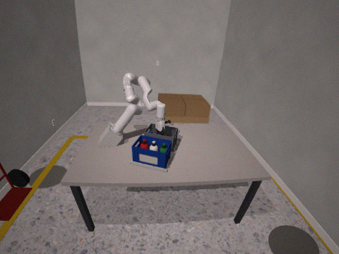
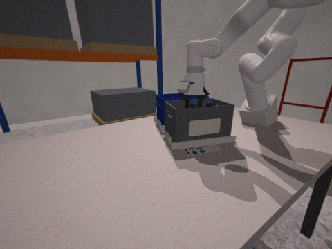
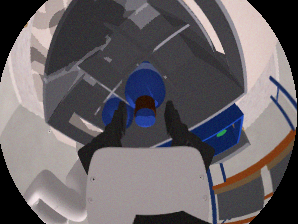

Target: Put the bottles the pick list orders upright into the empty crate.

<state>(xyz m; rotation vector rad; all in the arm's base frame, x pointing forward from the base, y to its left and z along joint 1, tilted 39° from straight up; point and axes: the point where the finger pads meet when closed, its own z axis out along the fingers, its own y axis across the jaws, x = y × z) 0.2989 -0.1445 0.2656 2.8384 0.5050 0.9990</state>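
Now: hand 170 mm to the left of the green-label bottle, 70 mm above it and 10 mm short of it. Also, from my hand: red-capped bottle 140 mm behind, 100 mm to the right, 70 mm below; then white-capped bottle 130 mm to the right, 70 mm below, 70 mm behind; then grey crate 70 mm below, 40 mm to the left, 20 mm ahead.
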